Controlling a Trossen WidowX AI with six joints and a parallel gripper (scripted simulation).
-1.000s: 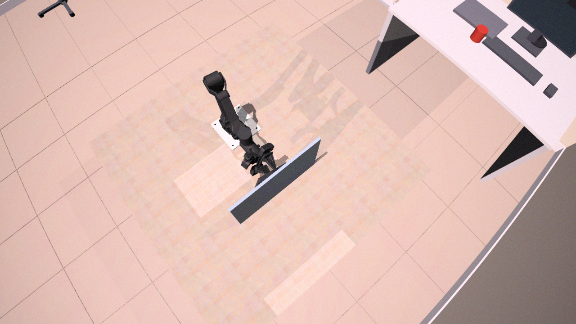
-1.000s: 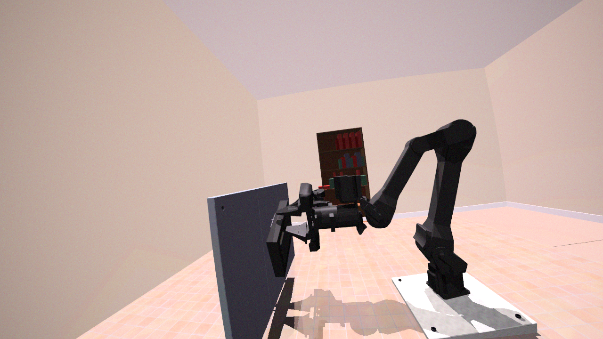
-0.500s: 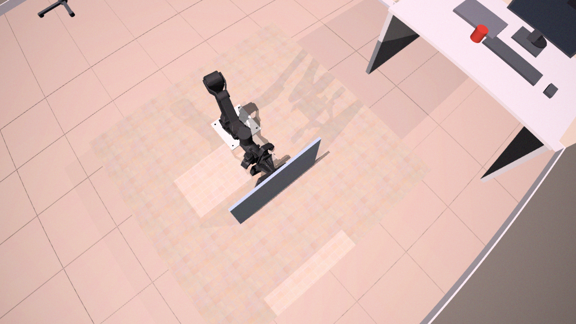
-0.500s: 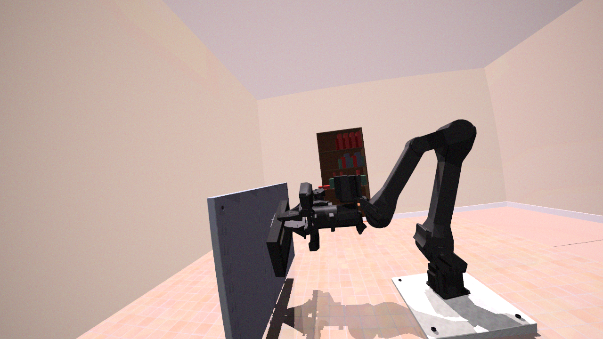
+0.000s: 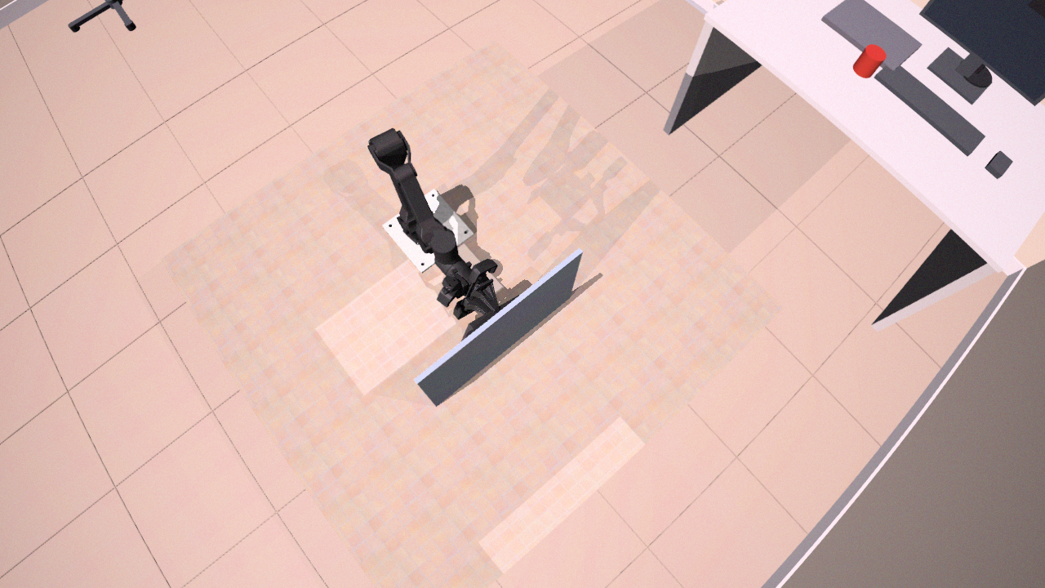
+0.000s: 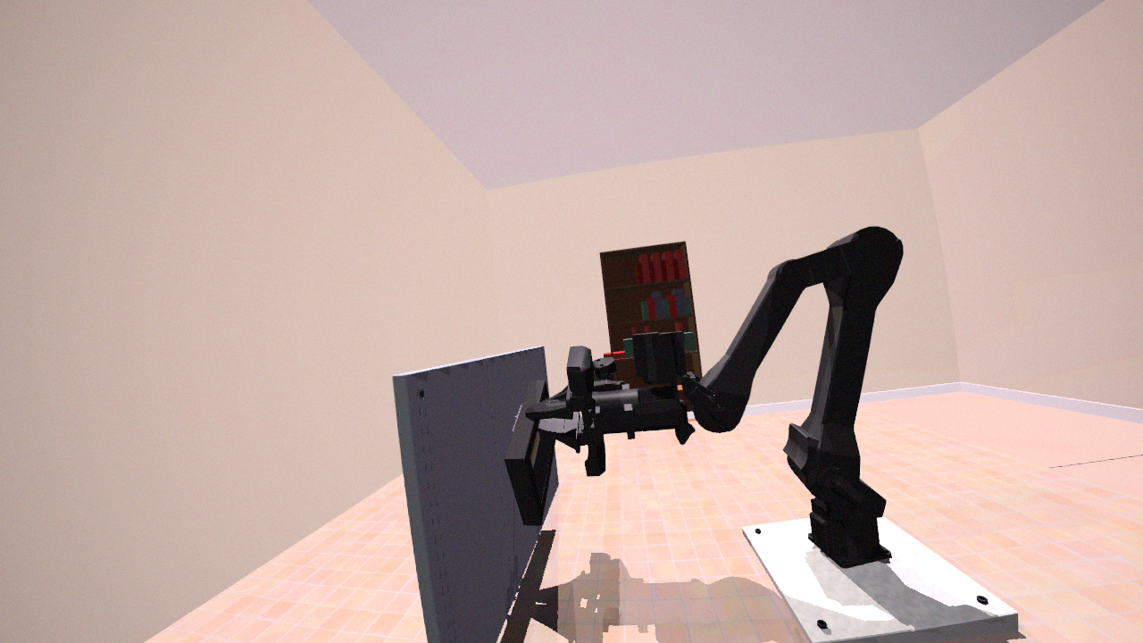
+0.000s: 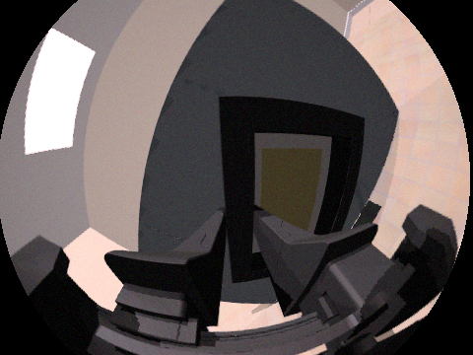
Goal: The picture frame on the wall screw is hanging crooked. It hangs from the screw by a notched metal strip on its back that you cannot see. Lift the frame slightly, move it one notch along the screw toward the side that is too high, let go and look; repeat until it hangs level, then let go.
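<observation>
Right now the picture frame is 5 cm below my gripper tip, 2 cm to the right of it and 1 cm ahead of it. Round my gripper tip: wall panel: 6 cm below, 2 cm ahead, 1 cm to the right.
</observation>
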